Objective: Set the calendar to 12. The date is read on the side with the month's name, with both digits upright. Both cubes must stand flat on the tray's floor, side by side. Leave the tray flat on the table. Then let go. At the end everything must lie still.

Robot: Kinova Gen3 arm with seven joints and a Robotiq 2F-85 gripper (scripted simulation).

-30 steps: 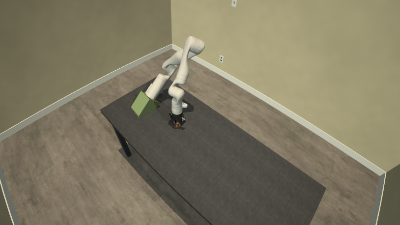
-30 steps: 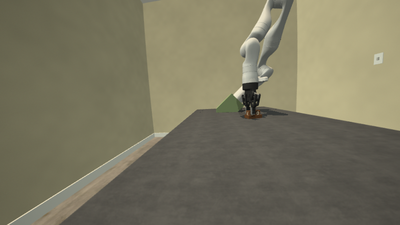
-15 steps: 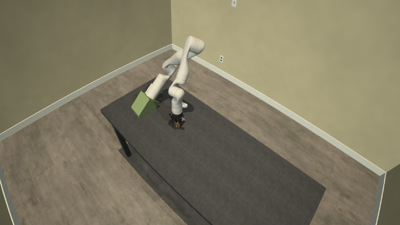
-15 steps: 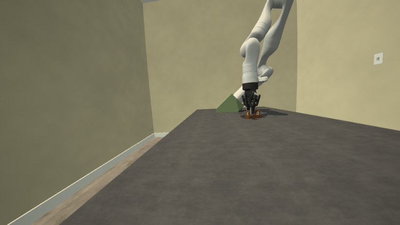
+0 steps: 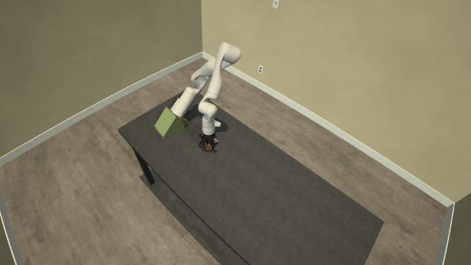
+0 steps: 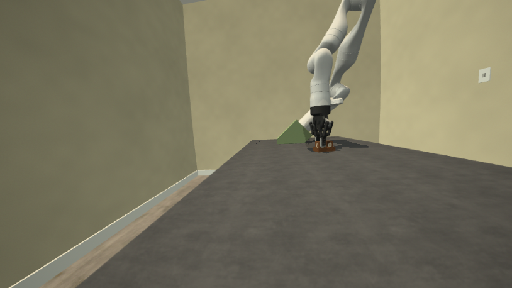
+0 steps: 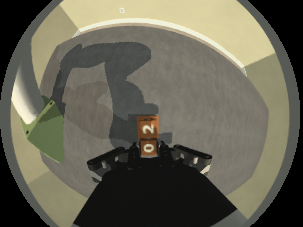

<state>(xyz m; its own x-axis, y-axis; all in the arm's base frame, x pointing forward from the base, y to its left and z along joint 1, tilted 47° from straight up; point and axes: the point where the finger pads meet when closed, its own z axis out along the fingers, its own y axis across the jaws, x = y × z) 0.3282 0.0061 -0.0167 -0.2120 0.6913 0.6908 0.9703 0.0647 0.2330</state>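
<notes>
Right now my hand is 2 cm to the right of the brown calendar tray and 3 cm above it.
</notes>
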